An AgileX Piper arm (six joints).
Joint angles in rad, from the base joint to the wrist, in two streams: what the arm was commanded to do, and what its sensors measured. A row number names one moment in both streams.
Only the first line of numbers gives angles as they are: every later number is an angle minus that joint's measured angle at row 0.
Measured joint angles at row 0: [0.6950, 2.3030, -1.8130, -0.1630, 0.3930, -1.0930]
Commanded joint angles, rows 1 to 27: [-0.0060, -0.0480, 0.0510, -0.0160, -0.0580, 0.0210]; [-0.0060, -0.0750, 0.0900, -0.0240, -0.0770, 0.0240]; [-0.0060, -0.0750, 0.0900, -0.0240, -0.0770, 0.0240]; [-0.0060, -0.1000, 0.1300, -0.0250, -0.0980, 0.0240]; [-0.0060, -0.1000, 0.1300, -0.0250, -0.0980, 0.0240]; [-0.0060, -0.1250, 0.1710, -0.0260, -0.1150, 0.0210]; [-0.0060, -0.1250, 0.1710, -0.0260, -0.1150, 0.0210]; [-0.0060, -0.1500, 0.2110, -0.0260, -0.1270, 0.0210]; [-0.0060, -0.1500, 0.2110, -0.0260, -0.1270, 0.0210]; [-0.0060, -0.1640, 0.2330, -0.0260, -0.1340, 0.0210]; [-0.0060, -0.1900, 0.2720, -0.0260, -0.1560, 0.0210]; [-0.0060, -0.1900, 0.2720, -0.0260, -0.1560, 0.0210]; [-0.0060, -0.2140, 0.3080, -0.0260, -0.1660, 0.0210]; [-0.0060, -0.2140, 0.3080, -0.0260, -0.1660, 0.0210]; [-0.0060, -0.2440, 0.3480, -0.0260, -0.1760, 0.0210]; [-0.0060, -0.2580, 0.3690, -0.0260, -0.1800, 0.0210]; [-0.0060, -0.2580, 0.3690, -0.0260, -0.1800, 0.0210]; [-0.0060, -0.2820, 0.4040, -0.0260, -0.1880, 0.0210]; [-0.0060, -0.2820, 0.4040, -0.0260, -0.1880, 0.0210]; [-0.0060, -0.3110, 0.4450, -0.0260, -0.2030, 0.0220]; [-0.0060, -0.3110, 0.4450, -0.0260, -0.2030, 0.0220]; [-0.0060, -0.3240, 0.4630, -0.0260, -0.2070, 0.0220]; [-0.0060, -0.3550, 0.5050, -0.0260, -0.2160, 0.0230]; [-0.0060, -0.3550, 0.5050, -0.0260, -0.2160, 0.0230]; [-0.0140, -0.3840, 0.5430, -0.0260, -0.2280, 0.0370]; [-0.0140, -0.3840, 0.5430, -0.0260, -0.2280, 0.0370]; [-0.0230, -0.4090, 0.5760, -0.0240, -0.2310, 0.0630]
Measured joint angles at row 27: [-0.0080, -0.3640, 0.5350, -0.0250, -0.2140, 0.0270]
